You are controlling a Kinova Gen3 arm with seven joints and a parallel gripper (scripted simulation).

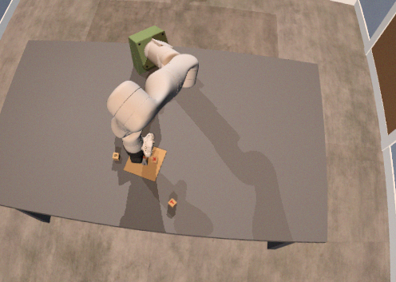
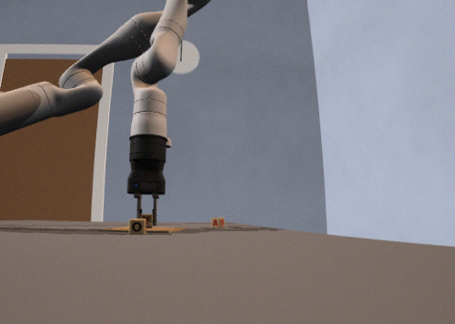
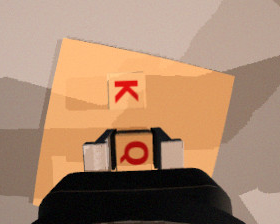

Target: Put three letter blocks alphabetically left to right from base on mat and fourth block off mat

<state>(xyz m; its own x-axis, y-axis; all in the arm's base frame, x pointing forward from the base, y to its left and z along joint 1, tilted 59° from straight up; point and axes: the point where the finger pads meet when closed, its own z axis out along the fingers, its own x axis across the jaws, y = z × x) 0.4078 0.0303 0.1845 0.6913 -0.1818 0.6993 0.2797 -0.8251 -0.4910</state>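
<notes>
The orange mat lies 30 mm below my hand.
</notes>
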